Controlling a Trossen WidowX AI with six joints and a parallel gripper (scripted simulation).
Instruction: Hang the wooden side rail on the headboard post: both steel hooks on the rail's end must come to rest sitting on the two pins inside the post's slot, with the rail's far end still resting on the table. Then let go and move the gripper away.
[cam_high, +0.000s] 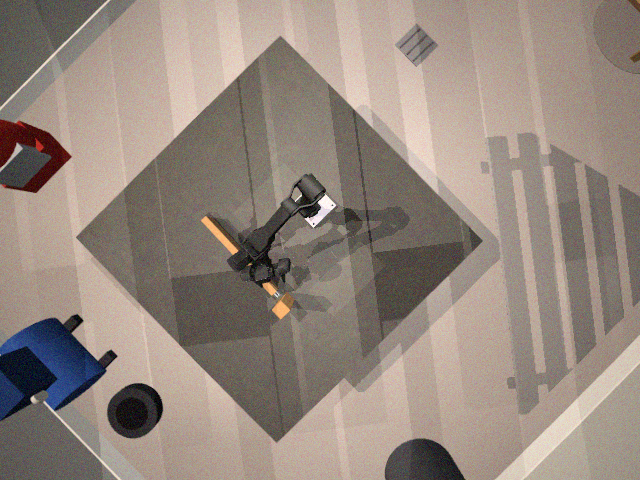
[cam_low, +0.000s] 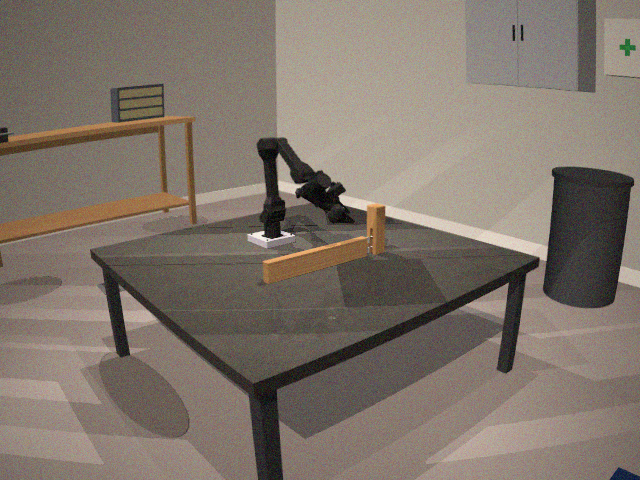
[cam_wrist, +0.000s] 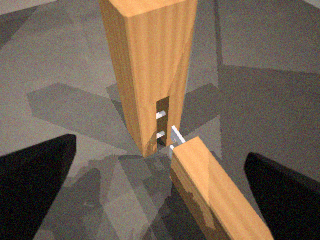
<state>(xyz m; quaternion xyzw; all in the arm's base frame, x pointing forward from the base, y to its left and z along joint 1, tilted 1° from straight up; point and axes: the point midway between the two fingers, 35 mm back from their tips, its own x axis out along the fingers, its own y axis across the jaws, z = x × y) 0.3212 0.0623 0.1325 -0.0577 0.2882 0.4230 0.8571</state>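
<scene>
Right now the headboard post is 80 mm to the left of my gripper tip, 60 mm below it and 50 mm ahead of it.
</scene>
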